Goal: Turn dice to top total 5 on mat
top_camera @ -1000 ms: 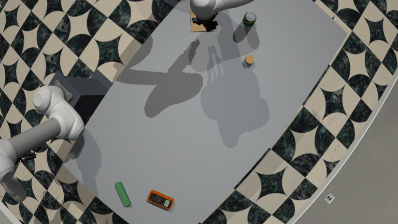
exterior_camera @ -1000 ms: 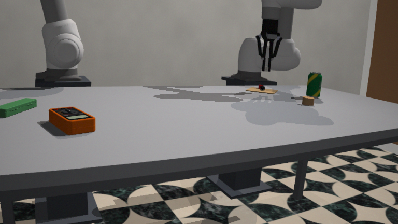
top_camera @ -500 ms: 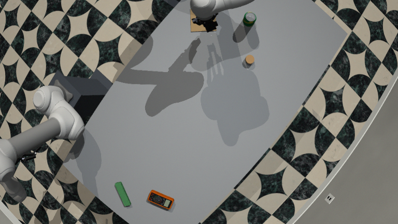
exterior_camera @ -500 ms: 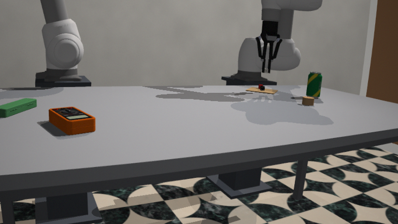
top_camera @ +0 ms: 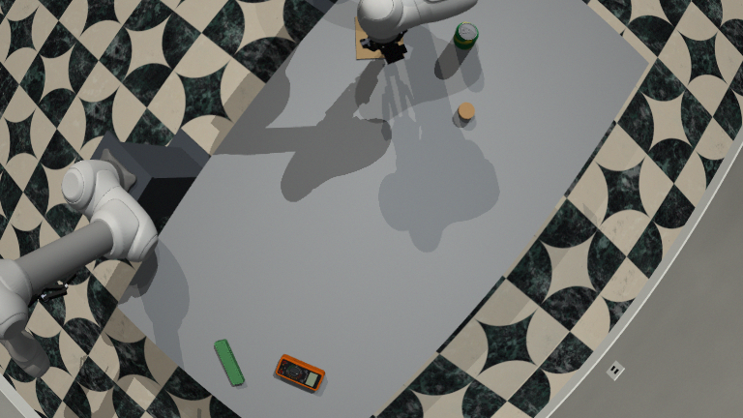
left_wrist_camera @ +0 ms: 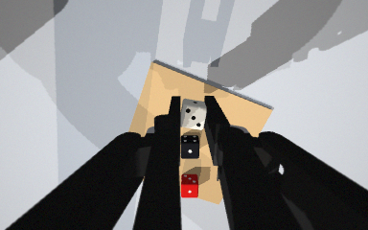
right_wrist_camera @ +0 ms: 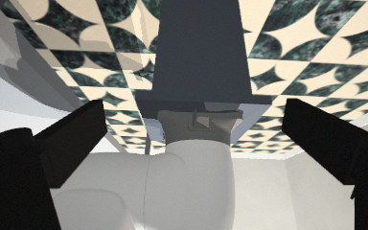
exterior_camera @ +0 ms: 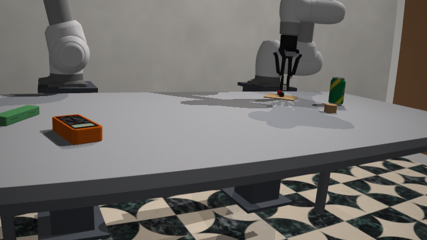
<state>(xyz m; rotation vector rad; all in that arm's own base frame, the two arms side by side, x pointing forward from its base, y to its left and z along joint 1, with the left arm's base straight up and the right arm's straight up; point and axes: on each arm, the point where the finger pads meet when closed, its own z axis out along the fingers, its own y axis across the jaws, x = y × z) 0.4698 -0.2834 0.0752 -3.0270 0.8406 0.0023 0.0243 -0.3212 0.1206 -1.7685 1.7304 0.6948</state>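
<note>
Now: left hand 70 mm above the tan mat, 50 mm past it and 20 mm to the right of it. The rest, counted from my left hand: red die 90 mm behind, 60 mm below, 50 mm to the left; wooden cylinder 290 mm ahead, 60 mm below, 10 mm to the left; dark object 370 mm to the left, 60 mm below, 20 mm behind.
</note>
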